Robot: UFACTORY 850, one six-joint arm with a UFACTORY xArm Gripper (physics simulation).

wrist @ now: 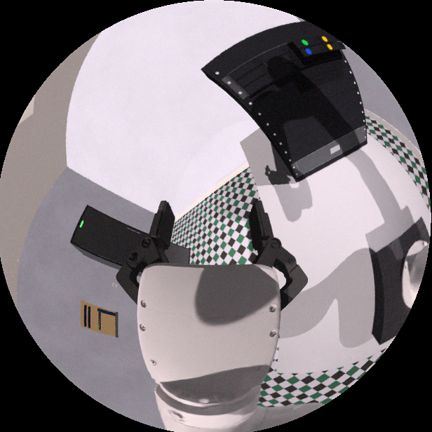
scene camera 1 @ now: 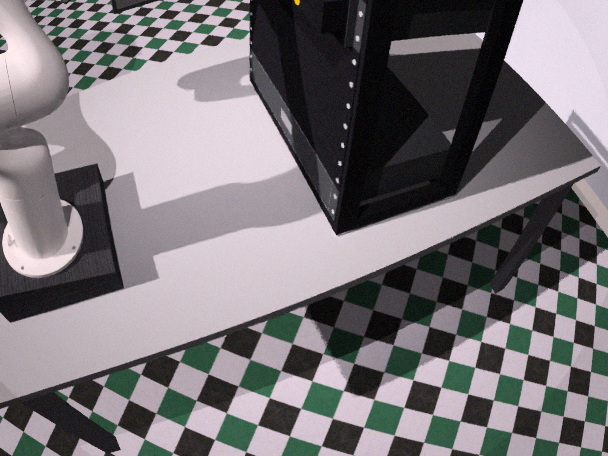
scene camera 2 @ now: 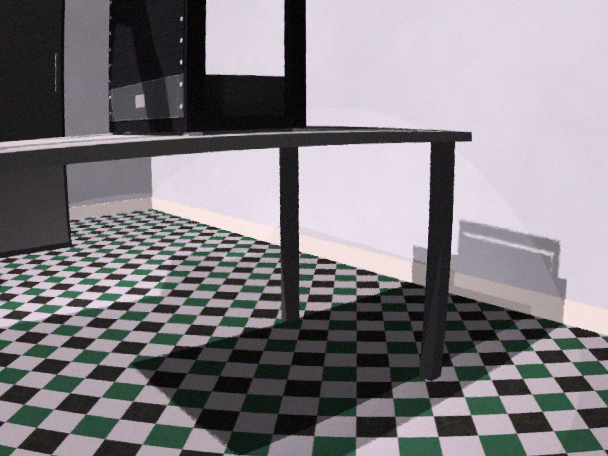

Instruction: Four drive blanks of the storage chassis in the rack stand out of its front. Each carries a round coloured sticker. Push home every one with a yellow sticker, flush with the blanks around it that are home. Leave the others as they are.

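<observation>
The black rack stands on the table. High on its front, near the top right of the wrist view, four small round stickers show on dark drive blanks: a green sticker, a blue sticker and two yellow stickers. One yellow sticker is cut by the top edge of scene camera 1. How far each blank stands out is too small to tell. My gripper is open and empty, apart from the rack; it does not show in the scene cameras.
The white table carries the rack and the arm's dark base block. A tall black cabinet stands behind at the left. A black box and a tan panel show left in the wrist view.
</observation>
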